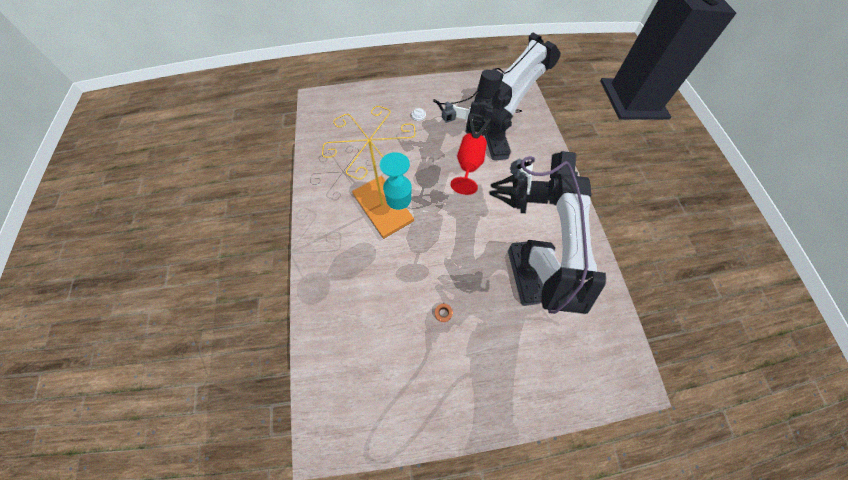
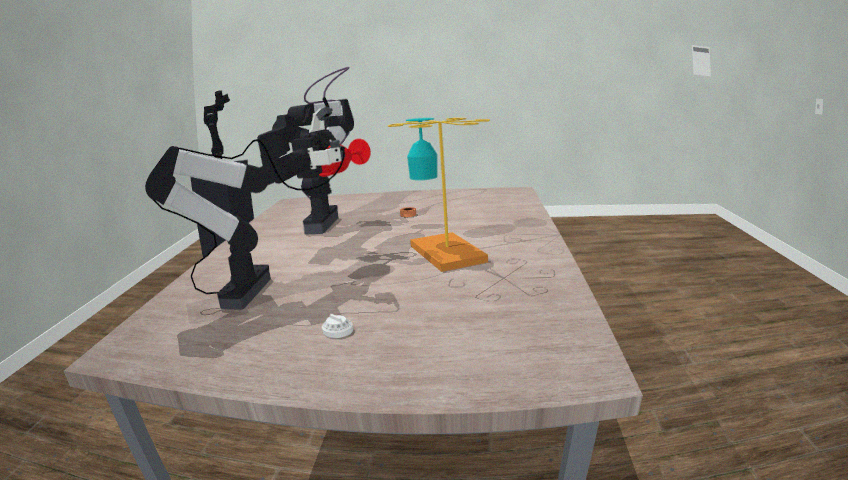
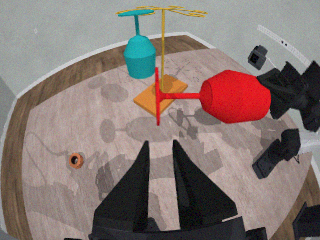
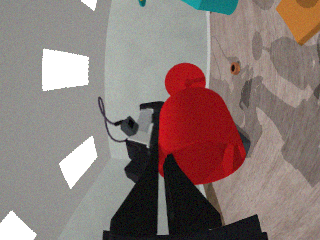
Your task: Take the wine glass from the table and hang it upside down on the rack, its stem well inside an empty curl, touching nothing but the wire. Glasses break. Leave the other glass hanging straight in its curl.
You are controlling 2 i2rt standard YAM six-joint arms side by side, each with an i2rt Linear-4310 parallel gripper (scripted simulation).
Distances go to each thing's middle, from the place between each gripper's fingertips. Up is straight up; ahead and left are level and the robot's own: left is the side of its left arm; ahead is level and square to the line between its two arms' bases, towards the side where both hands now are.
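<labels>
As for the red wine glass (image 1: 471,154), my left hand is 50 mm short of it, 90 mm to the left of it and 10 mm above it. The teal glass (image 1: 397,188) is 260 mm ahead of that same left hand, 50 mm to the right of it and 10 mm above it, while the yellow wire rack (image 2: 445,255) stands 320 mm ahead of my left hand, 140 mm to the right of it and 100 mm below it.
The red wine glass is 30 mm ahead of my right hand (image 2: 326,147), 80 mm to the left of it and 30 mm below it; going by their middles, of the things named here the red wine glass is the nearest to my right hand. From this right hand I find the teal glass 230 mm ahead, 120 mm to the left and 20 mm below, and the yellow wire rack 300 mm ahead, 30 mm to the left and 120 mm below. By its middle, the yellow wire rack is nearer to my right hand than to my left hand.
</labels>
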